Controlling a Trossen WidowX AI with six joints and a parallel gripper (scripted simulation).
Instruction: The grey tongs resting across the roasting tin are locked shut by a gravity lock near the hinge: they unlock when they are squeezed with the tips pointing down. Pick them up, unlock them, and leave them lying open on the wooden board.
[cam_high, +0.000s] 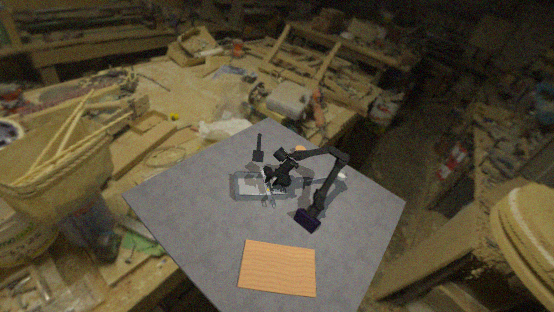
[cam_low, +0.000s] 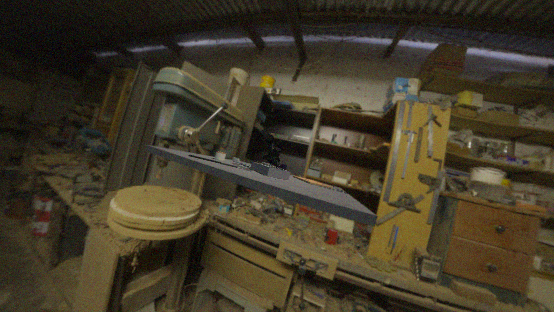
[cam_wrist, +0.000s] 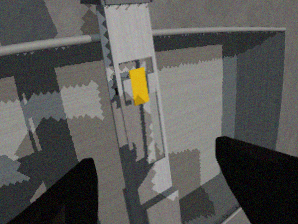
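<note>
Now: gripper tip 2 cm past the yellow lock piece, 2 cm to the right of it and 2 cm above it. The rest, counted from my gripper tip: grey roasting tin 6 cm ahead, 1 cm to the left, 6 cm below; then black brush-like tool 31 cm ahead, 28 cm to the right, 8 cm below; then wooden board 34 cm behind, 31 cm to the left, 8 cm below.
</note>
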